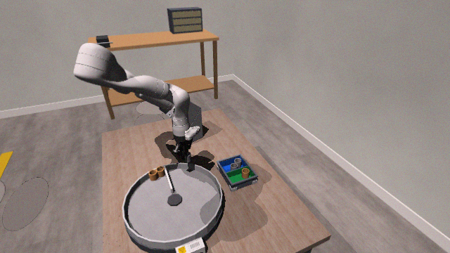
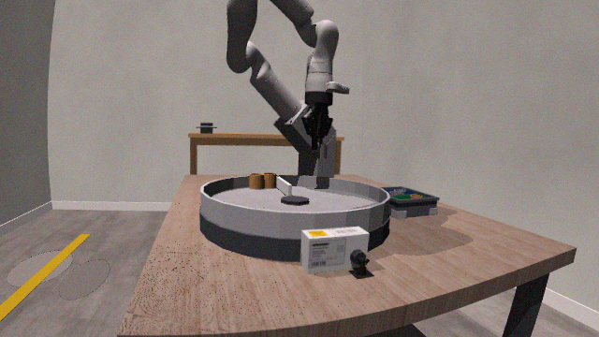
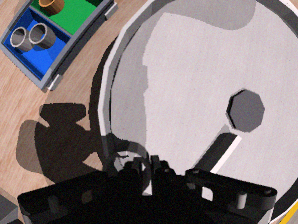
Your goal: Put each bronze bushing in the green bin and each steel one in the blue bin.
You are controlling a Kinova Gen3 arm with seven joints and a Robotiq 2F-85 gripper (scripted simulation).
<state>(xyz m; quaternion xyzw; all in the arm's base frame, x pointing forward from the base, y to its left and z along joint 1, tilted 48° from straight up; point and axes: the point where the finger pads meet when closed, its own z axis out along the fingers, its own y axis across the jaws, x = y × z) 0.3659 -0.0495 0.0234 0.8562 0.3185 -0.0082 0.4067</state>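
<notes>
Now: hand 24 cm to the right of the tray, 15 cm above it and 7 cm short of it. From my hand the other things lie so: turntable: 12 cm below, 12 cm ahead, 10 cm to the right.
</notes>
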